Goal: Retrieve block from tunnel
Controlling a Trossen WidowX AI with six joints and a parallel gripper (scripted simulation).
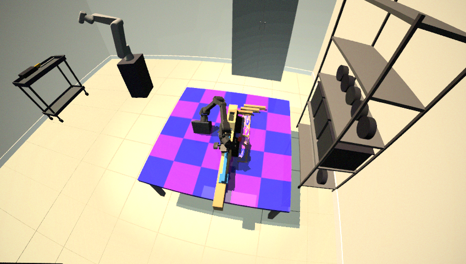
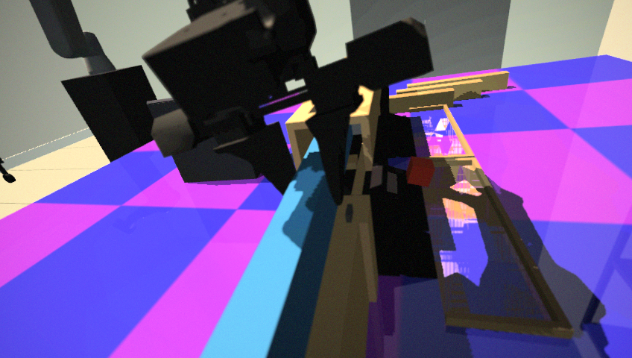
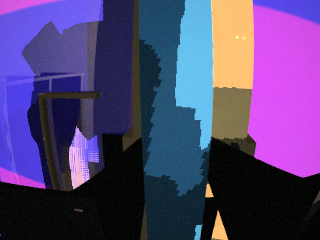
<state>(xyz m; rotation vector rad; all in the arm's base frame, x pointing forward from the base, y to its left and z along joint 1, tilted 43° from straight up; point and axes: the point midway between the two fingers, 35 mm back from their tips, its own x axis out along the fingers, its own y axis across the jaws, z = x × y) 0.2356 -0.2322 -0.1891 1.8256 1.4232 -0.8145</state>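
Right now the tan tunnel is 2 cm ahead of my gripper tip, 7 cm to the left of it and 5 cm below it. The rest, counted from my gripper tip: small red block 10 cm ahead, 21 cm to the left, 10 cm below.
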